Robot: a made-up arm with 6 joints.
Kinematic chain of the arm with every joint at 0, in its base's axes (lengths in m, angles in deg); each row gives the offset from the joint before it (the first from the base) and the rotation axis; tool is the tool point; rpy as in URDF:
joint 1: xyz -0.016 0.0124 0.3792 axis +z
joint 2: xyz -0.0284 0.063 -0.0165 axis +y
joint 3: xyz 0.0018 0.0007 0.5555 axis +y
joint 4: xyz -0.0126 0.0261 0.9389 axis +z
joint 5: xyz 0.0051 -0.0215 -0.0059 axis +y
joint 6: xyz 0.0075 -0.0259 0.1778 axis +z
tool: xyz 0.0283 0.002 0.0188 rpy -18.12 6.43 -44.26
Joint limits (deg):
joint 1: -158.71..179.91
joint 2: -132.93..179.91
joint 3: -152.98..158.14
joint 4: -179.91..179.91
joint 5: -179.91..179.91
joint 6: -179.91..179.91
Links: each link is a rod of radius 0.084 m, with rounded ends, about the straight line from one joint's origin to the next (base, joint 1, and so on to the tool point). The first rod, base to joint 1, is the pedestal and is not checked.
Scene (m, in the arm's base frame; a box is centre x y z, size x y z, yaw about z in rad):
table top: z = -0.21
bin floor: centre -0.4 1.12 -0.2 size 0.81 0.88 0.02 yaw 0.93
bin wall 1: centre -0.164 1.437 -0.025 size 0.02 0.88 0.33 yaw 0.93
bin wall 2: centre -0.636 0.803 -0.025 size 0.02 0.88 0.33 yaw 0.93
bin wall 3: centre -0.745 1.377 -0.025 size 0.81 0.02 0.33 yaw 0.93
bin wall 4: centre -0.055 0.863 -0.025 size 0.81 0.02 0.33 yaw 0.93
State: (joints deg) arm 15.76 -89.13 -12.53 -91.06 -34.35 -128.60
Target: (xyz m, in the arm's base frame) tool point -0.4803 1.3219 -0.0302
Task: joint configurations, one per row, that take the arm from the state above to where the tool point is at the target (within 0.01 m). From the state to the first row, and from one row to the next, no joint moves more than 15 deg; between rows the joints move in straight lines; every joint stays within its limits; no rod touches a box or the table.
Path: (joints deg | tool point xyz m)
1: 3.28 -82.42 -19.88 -90.51 -41.03 -129.28 | -1.6381 0.1409 0.1285
2: -9.20 -75.71 -27.23 -89.96 -47.71 -129.95 | -1.5372 0.4981 0.1835
3: -21.67 -69.00 -34.59 -89.41 -54.39 -130.63 | -1.3525 0.8117 0.2371
4: -34.15 -62.28 -41.94 -88.86 -61.07 -131.30 | -1.1003 1.0621 0.2889
5: -46.63 -55.57 -49.29 -88.31 -67.75 -131.98 | -0.8015 1.2347 0.3375
6: -59.11 -48.86 -56.64 -87.76 -74.43 -132.66 | -0.4802 1.3220 0.3825
7: -59.30 -58.86 -54.44 -88.13 -69.63 -132.13 | -0.4879 1.3362 0.1780
8: -59.49 -68.86 -52.23 -88.50 -64.83 -131.60 | -0.4802 1.3219 -0.0303

